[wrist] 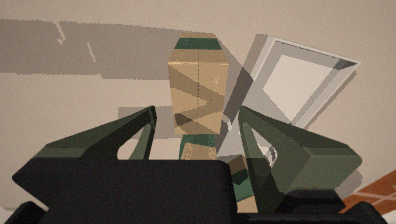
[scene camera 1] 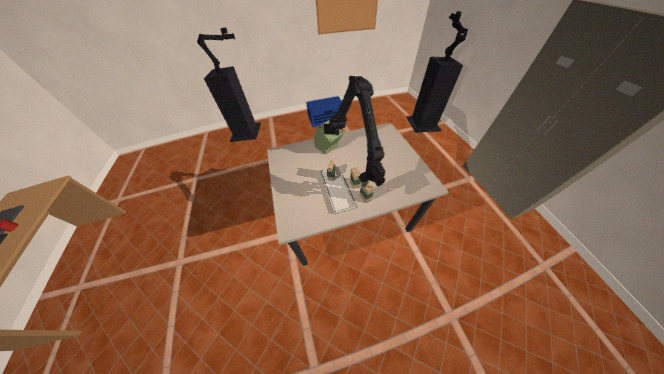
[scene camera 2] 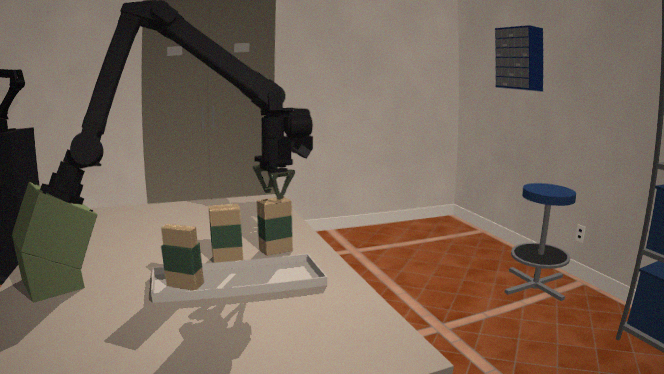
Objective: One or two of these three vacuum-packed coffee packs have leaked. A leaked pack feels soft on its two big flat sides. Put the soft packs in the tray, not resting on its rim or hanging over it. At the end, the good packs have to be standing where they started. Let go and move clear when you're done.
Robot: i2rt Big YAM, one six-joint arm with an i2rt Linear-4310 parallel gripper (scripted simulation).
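Tray (scene camera 2: 255, 273), in scene camera 1 (scene camera 1: 338, 193) and the wrist view (wrist: 288, 83) too. My gripper (scene camera 2: 273, 195), also in the wrist view (wrist: 197, 111).
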